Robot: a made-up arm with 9 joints. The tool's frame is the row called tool.
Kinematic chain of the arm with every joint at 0, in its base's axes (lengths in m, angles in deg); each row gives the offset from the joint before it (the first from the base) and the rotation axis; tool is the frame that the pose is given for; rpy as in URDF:
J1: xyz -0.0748 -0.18 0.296 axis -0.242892 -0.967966 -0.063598
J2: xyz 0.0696 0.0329 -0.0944 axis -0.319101 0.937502 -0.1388
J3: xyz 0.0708 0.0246 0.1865 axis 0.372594 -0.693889 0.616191
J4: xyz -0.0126 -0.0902 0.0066 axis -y
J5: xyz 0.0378 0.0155 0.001 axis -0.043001 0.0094 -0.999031
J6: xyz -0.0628 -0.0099 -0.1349 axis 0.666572 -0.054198 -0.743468
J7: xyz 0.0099 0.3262 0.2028 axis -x
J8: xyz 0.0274 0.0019 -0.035 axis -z
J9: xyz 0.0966 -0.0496 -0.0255 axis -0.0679 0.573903 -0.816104
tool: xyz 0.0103 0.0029 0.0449 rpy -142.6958 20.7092 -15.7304
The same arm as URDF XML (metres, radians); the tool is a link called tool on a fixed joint. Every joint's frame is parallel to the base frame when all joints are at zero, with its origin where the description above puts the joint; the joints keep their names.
<robot name="arm">
<link name="base_link"/>
<link name="link1"/>
<link name="link2"/>
<link name="link3"/>
<link name="link4"/>
<link name="link5"/>
<link name="link6"/>
<link name="link7"/>
<link name="link8"/>
<link name="link9"/>
<link name="tool"/>
<joint name="J1" type="continuous"><parent link="base_link"/><child link="link1"/><origin xyz="-0.0748 -0.1800 0.2960"/><axis xyz="-0.242892 -0.967966 -0.063598"/></joint>
<joint name="J2" type="continuous"><parent link="link1"/><child link="link2"/><origin xyz="0.0696 0.0329 -0.0944"/><axis xyz="-0.319101 0.937502 -0.1388"/></joint>
<joint name="J3" type="continuous"><parent link="link2"/><child link="link3"/><origin xyz="0.0708 0.0246 0.1865"/><axis xyz="0.372594 -0.693889 0.616191"/></joint>
<joint name="J4" type="continuous"><parent link="link3"/><child link="link4"/><origin xyz="-0.0126 -0.0902 0.0066"/><axis xyz="0 -1 0"/></joint>
<joint name="J5" type="continuous"><parent link="link4"/><child link="link5"/><origin xyz="0.0378 0.0155 0.0010"/><axis xyz="-0.043001 0.0094 -0.999031"/></joint>
<joint name="J6" type="continuous"><parent link="link5"/><child link="link6"/><origin xyz="-0.0628 -0.0099 -0.1349"/><axis xyz="0.666572 -0.054198 -0.743468"/></joint>
<joint name="J7" type="continuous"><parent link="link6"/><child link="link7"/><origin xyz="0.0099 0.3262 0.2028"/><axis xyz="-1 0 0"/></joint>
<joint name="J8" type="continuous"><parent link="link7"/><child link="link8"/><origin xyz="0.0274 0.0019 -0.0350"/><axis xyz="0 0 -1"/></joint>
<joint name="J9" type="continuous"><parent link="link8"/><child link="link9"/><origin xyz="0.0966 -0.0496 -0.0255"/><axis xyz="-0.0679 0.573903 -0.816104"/></joint>
<joint name="tool_fixed" type="fixed"><parent link="link9"/><child link="tool"/><origin xyz="0.0103 0.0029 0.0449" rpy="-2.4905 0.3614 -0.2745"/></joint>
</robot>

